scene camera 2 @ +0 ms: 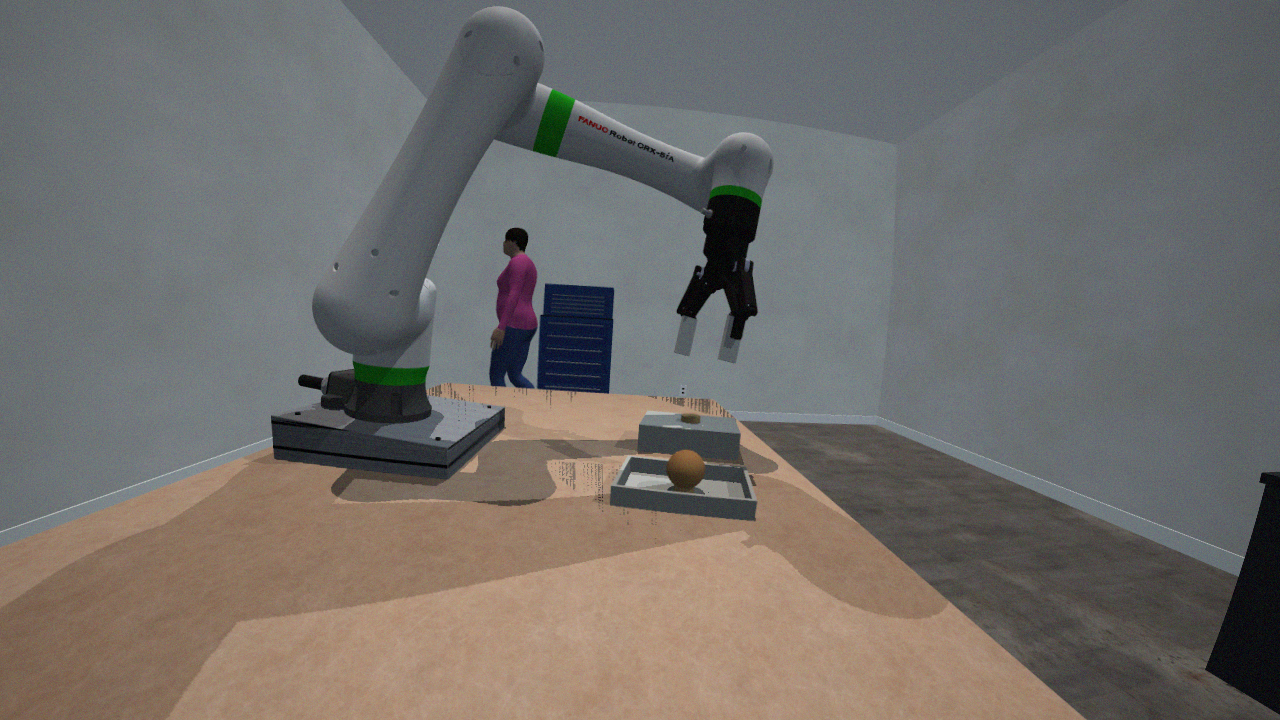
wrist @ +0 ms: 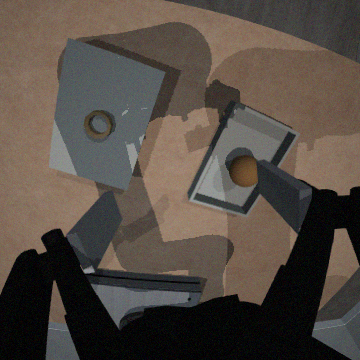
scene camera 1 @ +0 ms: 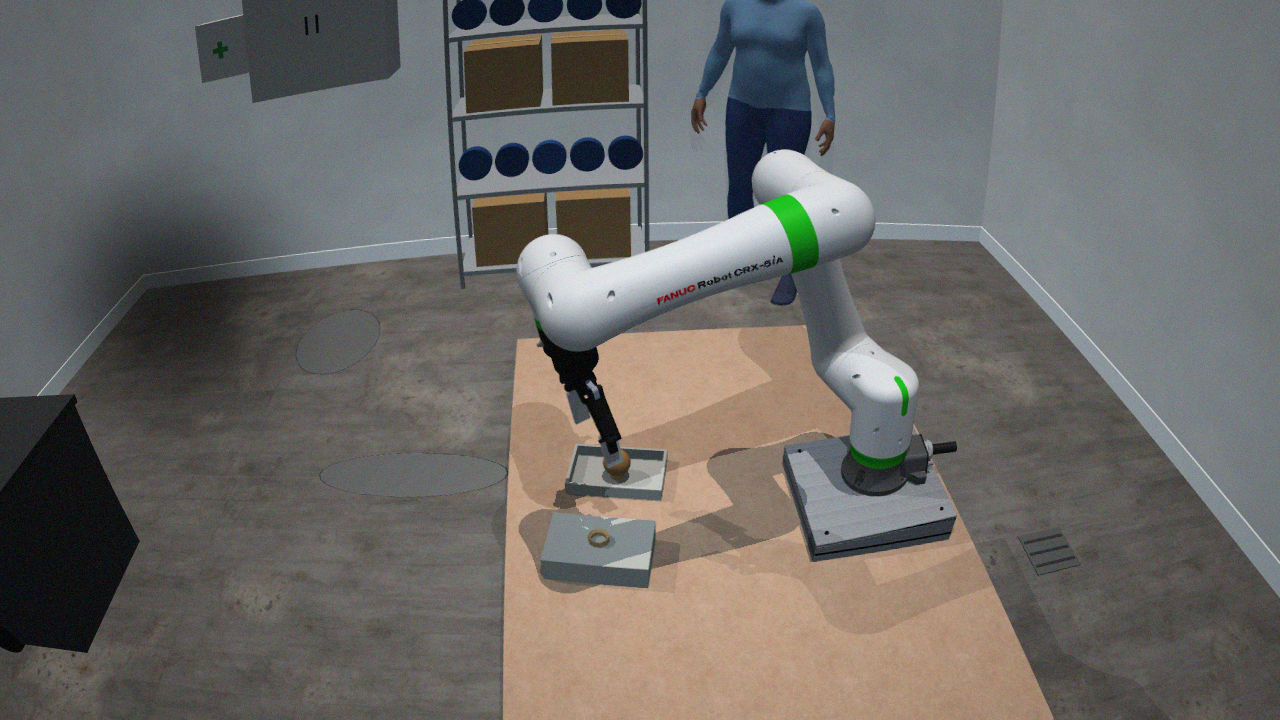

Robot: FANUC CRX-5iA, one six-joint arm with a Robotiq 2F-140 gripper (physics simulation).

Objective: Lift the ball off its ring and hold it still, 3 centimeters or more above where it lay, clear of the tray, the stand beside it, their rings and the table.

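Places are measured from the arm's base along level axes (x ahead, y left, z up), in metres.
Pixels of known places: gripper, between the fingertips: [scene camera 2: 702, 357] [wrist: 185, 191] [scene camera 1: 598, 441]; arm's base, origin of its link: [scene camera 2: 388, 411] [scene camera 1: 875, 471].
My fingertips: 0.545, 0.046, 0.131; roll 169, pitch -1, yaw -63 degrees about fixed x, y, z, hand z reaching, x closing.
For each thing: its top centre in the pictures, then the offset to it from my fingertips, as dx, dy, dz. "pt": a spot on its surface instead. Level surfaces: height alone.
- orange-brown ball, centre of its top: [scene camera 2: 687, 450] [wrist: 250, 178] [scene camera 1: 616, 451] -0.025, -0.126, -0.124
- shallow grey tray, centre of its top: [scene camera 2: 685, 476] [wrist: 242, 167] [scene camera 1: 616, 466] -0.025, -0.126, -0.163
- empty tan ring, a spot on its surface: [wrist: 87, 124] [scene camera 1: 600, 542] pt -0.002, +0.129, -0.130
- tan table, height of its surface: dz -0.190
The orange-brown ball [scene camera 1: 617, 463] [scene camera 2: 686, 469] [wrist: 243, 171] rests in the shallow grey tray [scene camera 1: 617, 492] [scene camera 2: 684, 505] [wrist: 217, 206]; its ring is hidden beneath it. The grey block stand [scene camera 1: 595, 571] [scene camera 2: 689, 440] [wrist: 115, 80] beside the tray bears an empty tan ring [scene camera 1: 598, 545] [scene camera 2: 690, 418] [wrist: 87, 124]. My gripper [scene camera 1: 597, 438] [scene camera 2: 707, 351] [wrist: 185, 191] is open and empty, well above the tray and stand. In the wrist view the right finger's tip overlaps the ball's edge, so the ball is off to the right of the middle between the fingers.
The tray and stand are on the tan table [scene camera 1: 716, 644] [scene camera 2: 581, 626] [wrist: 175, 215], near one long edge. The arm's grey base plate [scene camera 1: 823, 537] [scene camera 2: 358, 454] [wrist: 150, 295] is across the table. A person [scene camera 1: 769, 80] [scene camera 2: 517, 295] stands beyond the table.
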